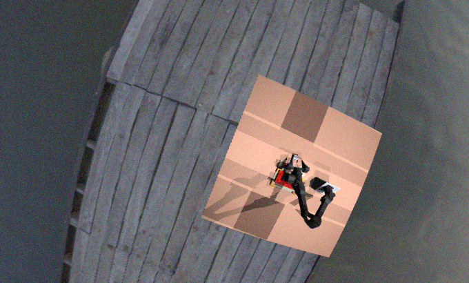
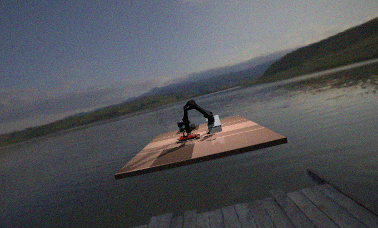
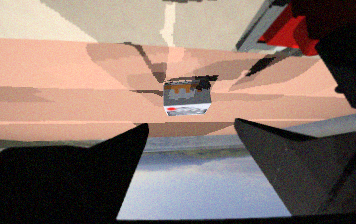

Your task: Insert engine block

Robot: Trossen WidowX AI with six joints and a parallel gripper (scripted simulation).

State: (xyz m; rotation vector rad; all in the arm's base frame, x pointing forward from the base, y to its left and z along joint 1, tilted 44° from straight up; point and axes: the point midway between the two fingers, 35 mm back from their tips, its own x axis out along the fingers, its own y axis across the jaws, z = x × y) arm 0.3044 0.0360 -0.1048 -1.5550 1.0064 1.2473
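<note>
Now: the engine block 4 cm below my gripper tip and 1 cm to the right of it.
</note>
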